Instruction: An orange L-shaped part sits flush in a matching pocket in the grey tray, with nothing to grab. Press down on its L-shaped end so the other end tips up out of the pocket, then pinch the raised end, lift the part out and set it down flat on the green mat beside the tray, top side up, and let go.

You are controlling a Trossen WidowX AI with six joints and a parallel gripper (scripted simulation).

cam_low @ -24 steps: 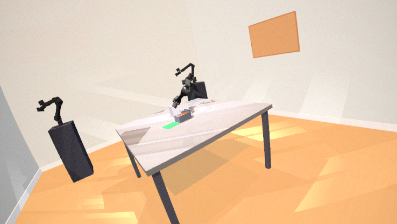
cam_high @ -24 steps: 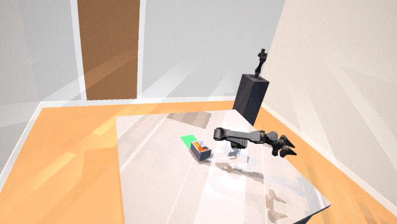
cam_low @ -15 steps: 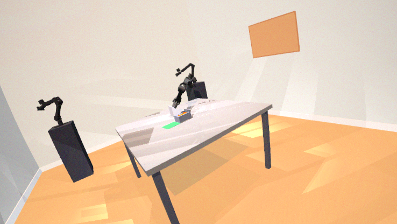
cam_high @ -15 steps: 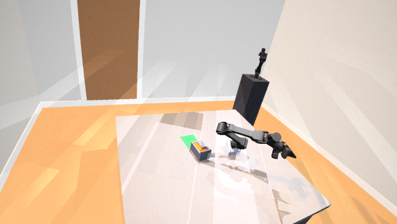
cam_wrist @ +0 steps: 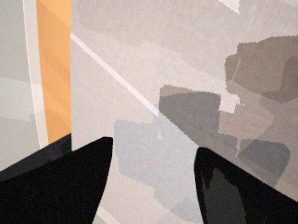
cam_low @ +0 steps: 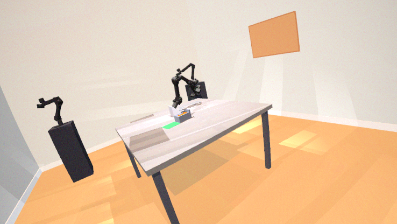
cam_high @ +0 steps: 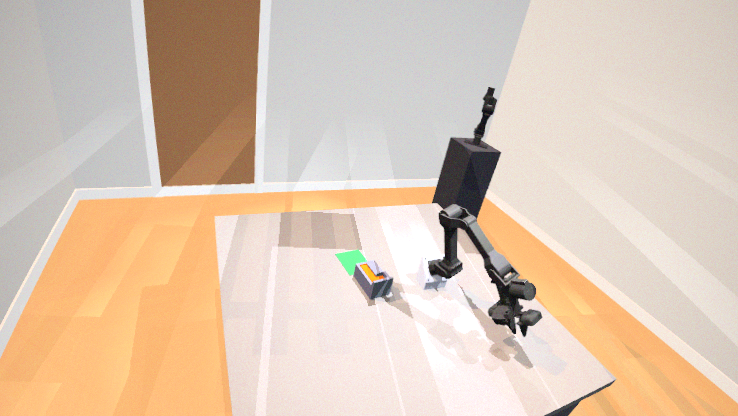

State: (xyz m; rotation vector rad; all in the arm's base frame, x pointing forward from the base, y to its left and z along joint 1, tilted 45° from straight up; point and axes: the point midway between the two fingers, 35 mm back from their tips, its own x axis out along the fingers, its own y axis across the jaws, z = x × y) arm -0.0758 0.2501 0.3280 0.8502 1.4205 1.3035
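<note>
Right now my gripper tip is 460 mm to the left of the orange part, 350 mm short of it and 70 mm above it. Round my gripper tip: green mat 620 mm to the right, 370 mm ahead, 130 mm below.
</note>
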